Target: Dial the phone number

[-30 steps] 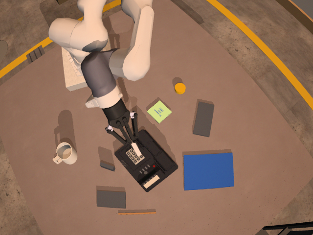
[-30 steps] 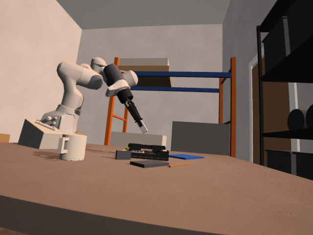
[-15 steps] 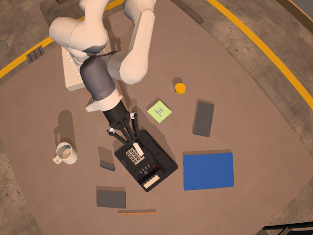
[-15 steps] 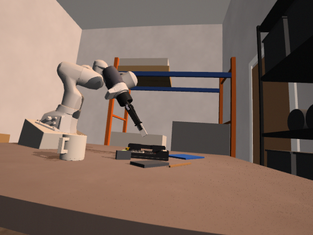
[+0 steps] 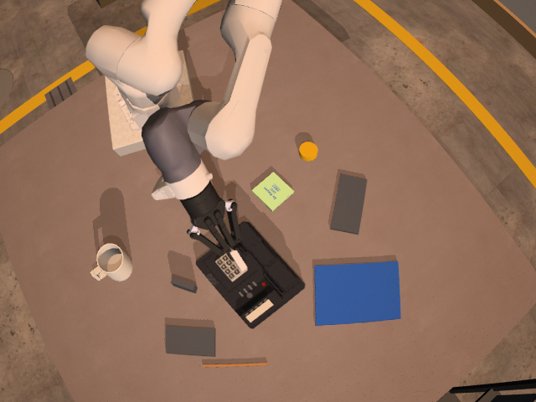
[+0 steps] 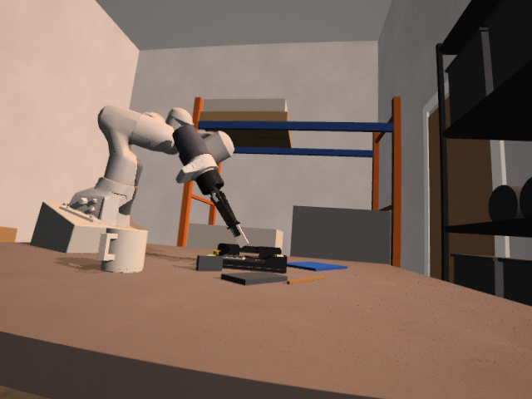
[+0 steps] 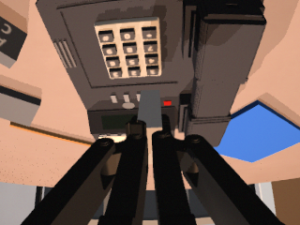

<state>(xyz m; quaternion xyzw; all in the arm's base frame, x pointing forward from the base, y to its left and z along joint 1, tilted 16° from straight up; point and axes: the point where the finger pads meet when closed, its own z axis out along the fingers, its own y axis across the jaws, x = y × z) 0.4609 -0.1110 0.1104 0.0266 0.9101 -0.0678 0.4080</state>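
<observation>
The handset is 60 mm to the left of my hand, 40 mm below it and 30 mm ahead of it. From my hand the other things lie so: pencil 190 mm to the right, 180 mm ahead, 90 mm below; then grey block 140 mm to the right, 70 mm below, 60 mm behind; then note 200 mm to the left, 90 mm behind, 80 mm below.
</observation>
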